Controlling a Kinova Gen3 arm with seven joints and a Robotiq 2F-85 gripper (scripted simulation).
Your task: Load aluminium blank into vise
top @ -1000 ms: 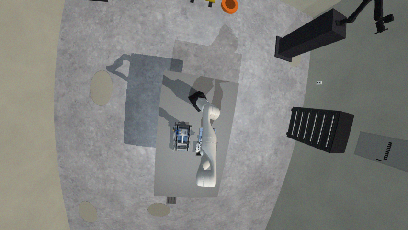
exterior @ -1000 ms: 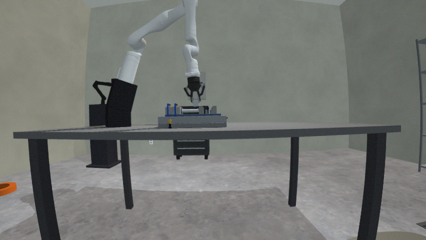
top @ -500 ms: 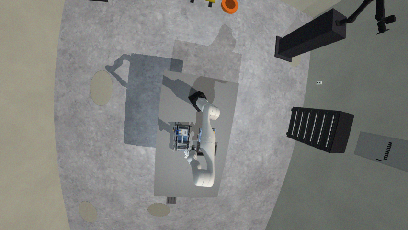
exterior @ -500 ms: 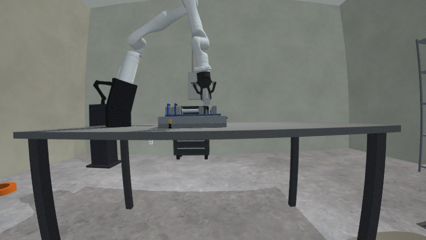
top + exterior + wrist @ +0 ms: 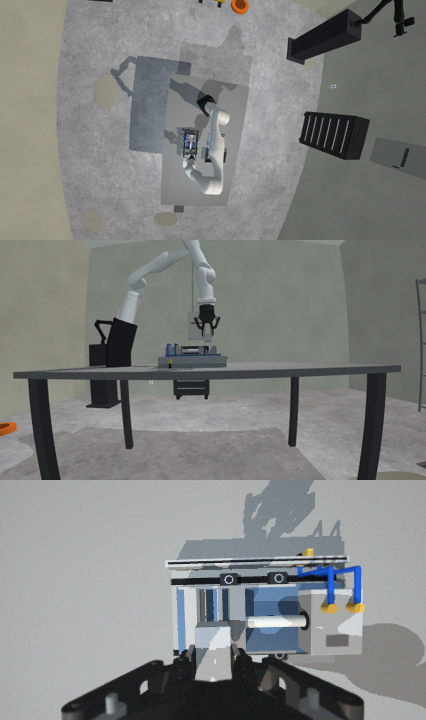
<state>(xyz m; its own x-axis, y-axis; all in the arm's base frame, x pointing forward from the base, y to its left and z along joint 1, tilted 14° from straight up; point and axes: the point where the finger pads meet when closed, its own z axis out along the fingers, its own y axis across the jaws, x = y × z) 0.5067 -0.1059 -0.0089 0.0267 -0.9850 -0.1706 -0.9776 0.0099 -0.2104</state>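
My hand is 90 mm past the white rod, 90 mm above it and 20 mm to the left of it. From my hand the other things lie so: brass blank: 310 mm to the left, 180 mm behind, 140 mm below; vise: 120 mm below, 70 mm behind, 20 mm to the right.
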